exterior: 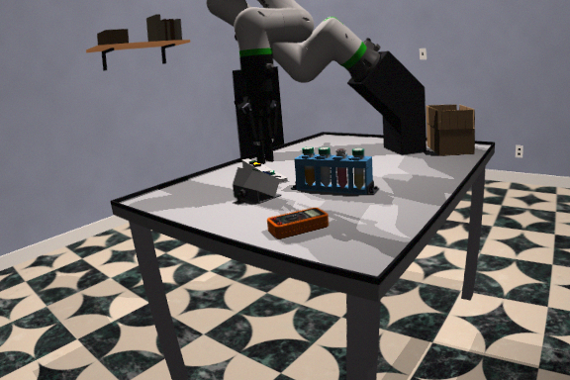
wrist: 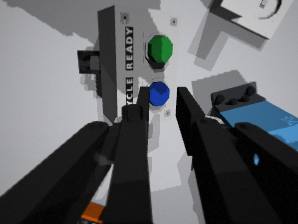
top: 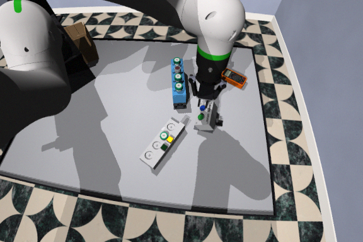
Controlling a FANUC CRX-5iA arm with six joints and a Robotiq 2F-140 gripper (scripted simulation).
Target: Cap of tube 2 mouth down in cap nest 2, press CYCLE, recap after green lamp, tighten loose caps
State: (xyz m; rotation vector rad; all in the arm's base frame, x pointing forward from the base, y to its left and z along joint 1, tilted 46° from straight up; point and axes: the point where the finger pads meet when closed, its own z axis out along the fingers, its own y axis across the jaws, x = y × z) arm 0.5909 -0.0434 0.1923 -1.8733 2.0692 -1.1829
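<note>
Now: hand 170 mm past the cap, 120 mm above it and 100 mm to the left of it. From my hand the other things lie so: green ready key (60 mm below, 40 mm to the right, 10 mm behind); then blue cycle key (60 mm below); then key housing (80 mm below, 20 mm to the right, 10 mm ahead).
</note>
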